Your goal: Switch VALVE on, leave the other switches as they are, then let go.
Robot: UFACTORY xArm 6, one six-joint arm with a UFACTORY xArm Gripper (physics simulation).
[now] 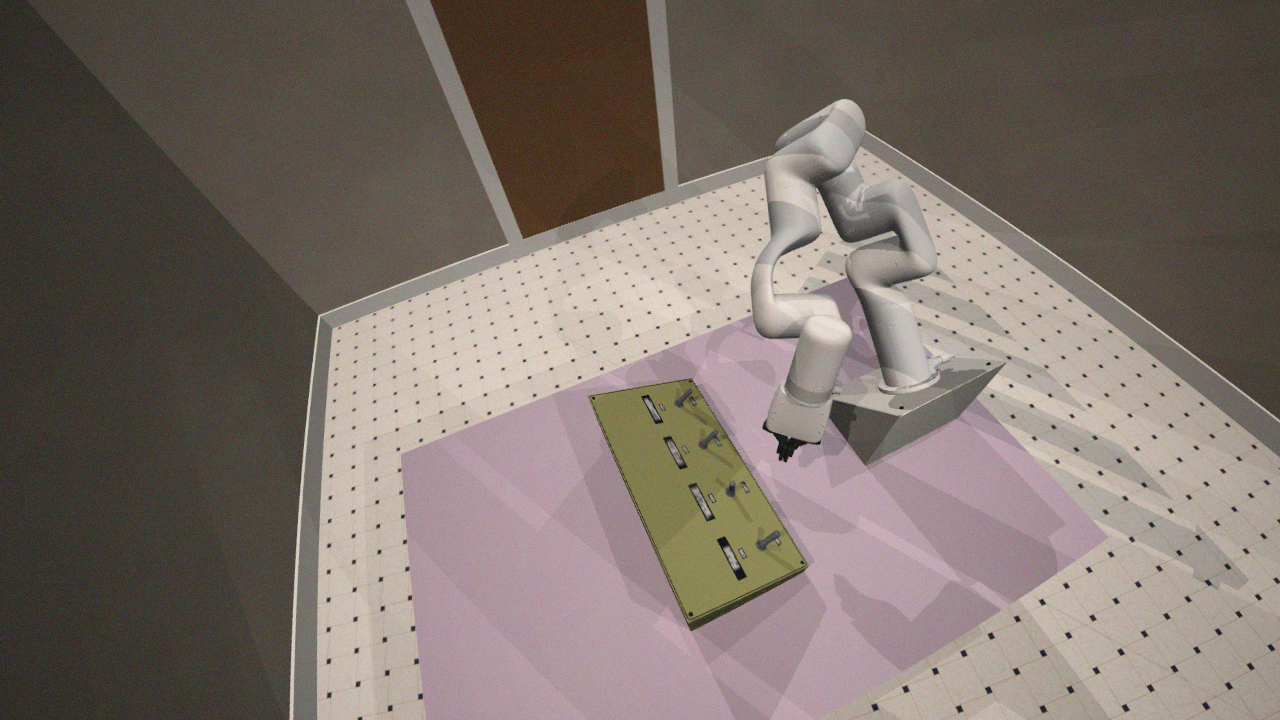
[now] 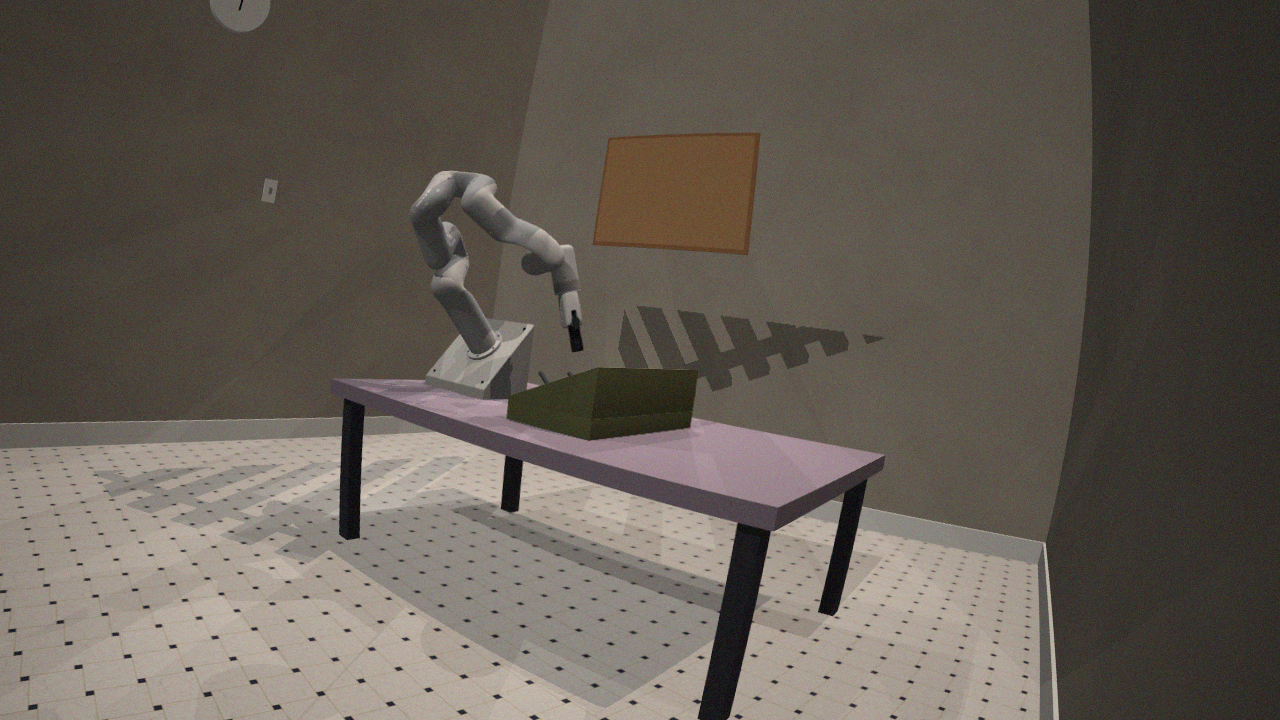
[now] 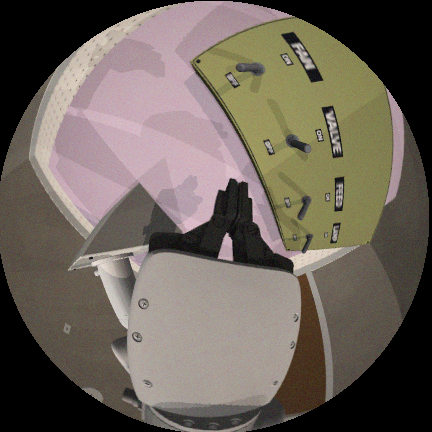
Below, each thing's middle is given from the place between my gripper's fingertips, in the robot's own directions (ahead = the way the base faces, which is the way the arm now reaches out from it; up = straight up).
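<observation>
Olive switch panel [image 1: 708, 540]: from my hand, 180 mm ahead, 40 mm to the right, 100 mm below.
</observation>
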